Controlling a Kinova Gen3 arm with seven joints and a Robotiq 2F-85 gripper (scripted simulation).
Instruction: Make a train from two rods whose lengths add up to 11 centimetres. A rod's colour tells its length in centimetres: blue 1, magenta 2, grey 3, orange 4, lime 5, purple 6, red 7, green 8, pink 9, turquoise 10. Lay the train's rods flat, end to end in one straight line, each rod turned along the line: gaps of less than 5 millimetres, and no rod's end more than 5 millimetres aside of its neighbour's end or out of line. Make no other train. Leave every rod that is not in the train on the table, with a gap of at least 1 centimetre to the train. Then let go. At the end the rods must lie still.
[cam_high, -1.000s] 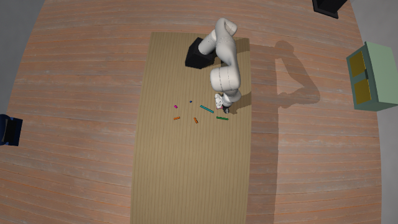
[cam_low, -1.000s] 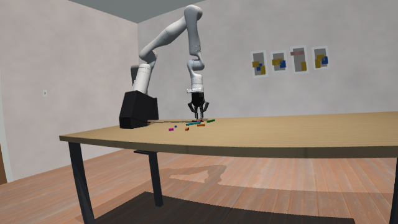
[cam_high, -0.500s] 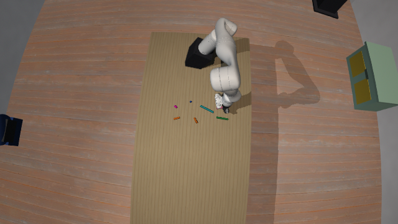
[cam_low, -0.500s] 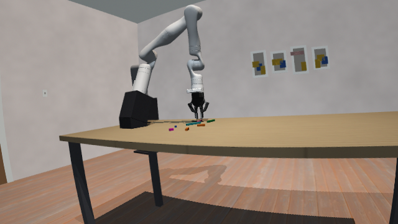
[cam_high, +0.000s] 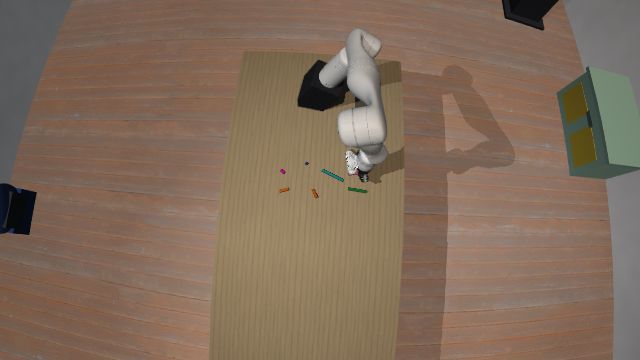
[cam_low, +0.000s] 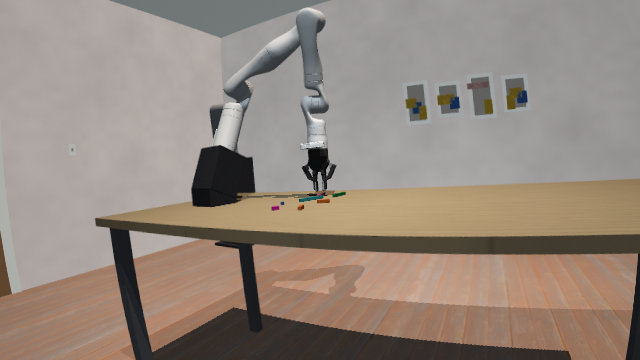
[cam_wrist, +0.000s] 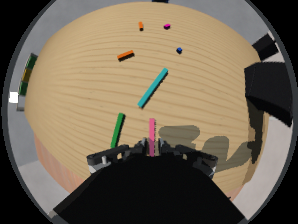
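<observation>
The pink rod lies 30 mm below my hand. From my hand the other things lie so: turquoise rod (110 mm to the right, 30 mm below, 30 mm ahead); then green rod (80 mm ahead, 30 mm below); then blue rod (230 mm to the right, 30 mm below).
</observation>
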